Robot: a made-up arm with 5 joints.
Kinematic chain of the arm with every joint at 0, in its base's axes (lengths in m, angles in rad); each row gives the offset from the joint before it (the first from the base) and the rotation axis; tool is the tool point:
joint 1: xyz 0 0 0.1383 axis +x
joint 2: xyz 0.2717 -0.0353 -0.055 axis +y
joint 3: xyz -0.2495 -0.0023 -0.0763 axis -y
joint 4: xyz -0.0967 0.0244 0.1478 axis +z
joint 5: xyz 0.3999 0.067 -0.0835 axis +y
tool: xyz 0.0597 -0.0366 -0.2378
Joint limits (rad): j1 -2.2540..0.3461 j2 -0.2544..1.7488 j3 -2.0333..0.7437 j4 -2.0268..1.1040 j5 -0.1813..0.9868
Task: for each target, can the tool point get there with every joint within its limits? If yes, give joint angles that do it. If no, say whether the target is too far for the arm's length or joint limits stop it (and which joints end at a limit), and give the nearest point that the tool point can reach.
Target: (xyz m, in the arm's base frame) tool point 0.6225 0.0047 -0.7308
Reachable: no: joint limits stop it (at a limit: joint 2, joint 5) | nearest point 0.3309 0.0028 -0.3867 | short by 0.451 m
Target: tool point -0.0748 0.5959 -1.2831
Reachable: no: too far | nearest point 0.0095 0.2313 -0.4421 | short by 0.921 m
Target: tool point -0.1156 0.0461 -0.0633
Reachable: yes | joints -1.1665 0.5597 -0.9966 0.8659 0.8601
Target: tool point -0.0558 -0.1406 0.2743
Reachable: yes | joints -1.9182 0.9805 -0.3992 -0.2695 0.4057
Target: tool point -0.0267 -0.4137 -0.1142
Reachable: yes | joints -0.0883 0.1707 -0.5164 -1.1690 0.1551
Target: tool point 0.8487 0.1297 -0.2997
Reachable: no: joint limits stop it (at a limit: joint 1, joint 2, joint 5) | nearest point 0.4630 0.0918 -0.1777 | short by 0.406 m
